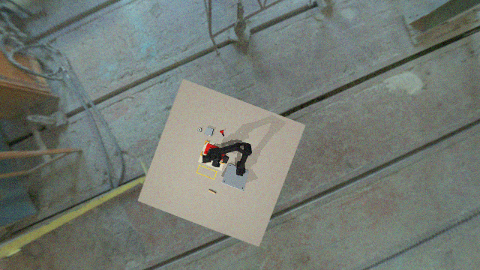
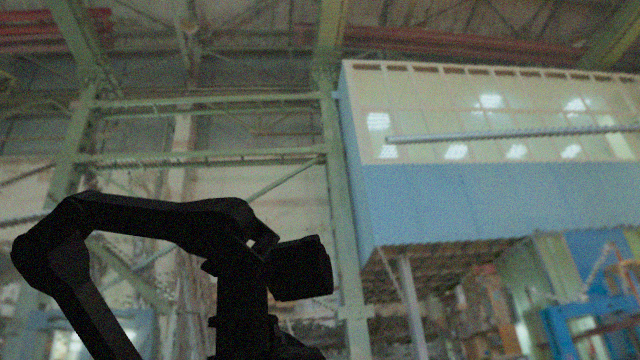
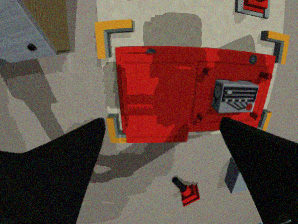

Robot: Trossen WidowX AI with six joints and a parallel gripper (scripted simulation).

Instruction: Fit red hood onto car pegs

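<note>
Right now the red hood is 5 cm below my gripper tip. Round my gripper tip: small brown piece 2 cm behind, 38 cm to the left, 8 cm below; small grey block 16 cm ahead, 18 cm to the right, 7 cm below; jig 7 cm ahead, 2 cm to the left, 8 cm below.
</note>
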